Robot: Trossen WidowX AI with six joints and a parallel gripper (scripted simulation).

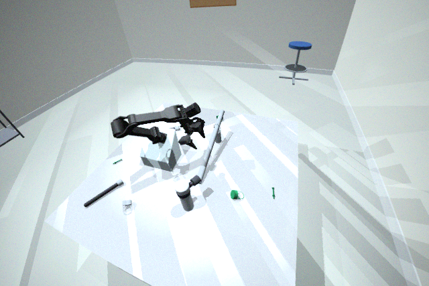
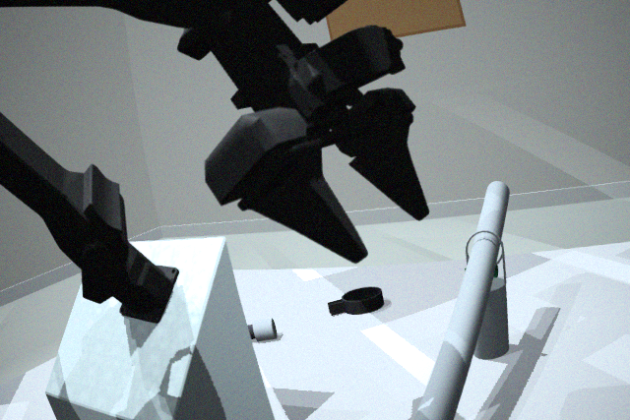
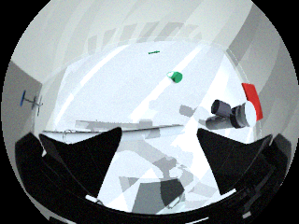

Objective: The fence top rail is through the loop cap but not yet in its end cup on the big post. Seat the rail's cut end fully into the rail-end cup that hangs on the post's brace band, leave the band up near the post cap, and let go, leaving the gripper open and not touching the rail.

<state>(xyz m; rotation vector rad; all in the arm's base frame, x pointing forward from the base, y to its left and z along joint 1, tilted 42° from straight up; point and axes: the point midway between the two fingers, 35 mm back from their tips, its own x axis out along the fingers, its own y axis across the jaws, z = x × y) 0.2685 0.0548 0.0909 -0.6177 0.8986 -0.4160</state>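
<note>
The dark cup lies 190 mm to the right of my gripper tip, 90 mm below it and 40 mm ahead of it. Also, from my gripper tip: green ring: 250 mm ahead, 230 mm below, 100 mm to the right.
</note>
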